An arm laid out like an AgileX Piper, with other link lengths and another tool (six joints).
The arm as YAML. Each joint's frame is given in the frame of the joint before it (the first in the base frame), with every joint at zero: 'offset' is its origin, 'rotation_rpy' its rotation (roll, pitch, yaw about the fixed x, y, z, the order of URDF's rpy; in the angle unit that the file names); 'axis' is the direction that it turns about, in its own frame. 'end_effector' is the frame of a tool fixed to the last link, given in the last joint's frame.
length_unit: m
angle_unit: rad
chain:
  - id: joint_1
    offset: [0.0, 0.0, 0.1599]
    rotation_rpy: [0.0, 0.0, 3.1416]
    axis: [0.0, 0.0, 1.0]
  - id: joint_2
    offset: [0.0, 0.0, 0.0]
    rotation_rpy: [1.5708, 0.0, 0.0]
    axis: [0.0, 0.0, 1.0]
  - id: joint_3
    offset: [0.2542, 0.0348, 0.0]
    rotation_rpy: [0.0, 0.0, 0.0]
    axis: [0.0, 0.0, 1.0]
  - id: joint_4
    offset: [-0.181, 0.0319, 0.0]
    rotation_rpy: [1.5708, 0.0, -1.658]
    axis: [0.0, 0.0, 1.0]
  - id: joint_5
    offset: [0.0, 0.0, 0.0]
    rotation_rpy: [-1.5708, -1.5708, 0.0]
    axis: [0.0, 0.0, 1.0]
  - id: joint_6
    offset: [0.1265, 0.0, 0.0]
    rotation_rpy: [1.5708, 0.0, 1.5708]
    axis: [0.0, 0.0, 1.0]
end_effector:
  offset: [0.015, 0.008, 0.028]
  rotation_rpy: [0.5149, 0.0, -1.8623]
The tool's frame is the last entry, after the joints.
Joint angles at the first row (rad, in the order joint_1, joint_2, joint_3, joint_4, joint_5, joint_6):
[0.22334, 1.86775, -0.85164, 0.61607, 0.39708, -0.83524]
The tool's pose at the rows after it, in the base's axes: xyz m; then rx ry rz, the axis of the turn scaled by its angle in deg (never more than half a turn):
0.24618 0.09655 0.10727 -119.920 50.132 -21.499
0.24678 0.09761 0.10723 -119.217 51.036 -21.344
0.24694 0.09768 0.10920 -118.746 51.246 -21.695
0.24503 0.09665 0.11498 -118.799 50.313 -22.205
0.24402 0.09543 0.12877 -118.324 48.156 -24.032
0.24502 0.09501 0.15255 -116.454 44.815 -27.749
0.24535 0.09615 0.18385 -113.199 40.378 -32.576
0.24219 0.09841 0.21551 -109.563 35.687 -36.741
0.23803 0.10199 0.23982 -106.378 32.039 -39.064
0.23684 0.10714 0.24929 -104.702 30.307 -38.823
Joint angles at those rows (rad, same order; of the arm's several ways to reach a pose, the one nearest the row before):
[0.22186, 1.87579, -0.85647, 0.63726, 0.40131, -0.83737]
[0.22060, 1.87873, -0.85863, 0.65479, 0.40325, -0.83989]
[0.21951, 1.87080, -0.85713, 0.65929, 0.40335, -0.83824]
[0.21893, 1.84348, -0.85194, 0.63697, 0.41292, -0.82502]
[0.21857, 1.78626, -0.85198, 0.59793, 0.43005, -0.80071]
[0.21886, 1.69768, -0.86374, 0.56007, 0.45129, -0.77499]
[0.22229, 1.58912, -0.88480, 0.53876, 0.47342, -0.76229]
[0.22796, 1.48436, -0.91014, 0.53489, 0.50035, -0.76482]
[0.23404, 1.41227, -0.93731, 0.55145, 0.52788, -0.77982]
[0.24052, 1.39617, -0.95696, 0.58666, 0.54604, -0.80732]

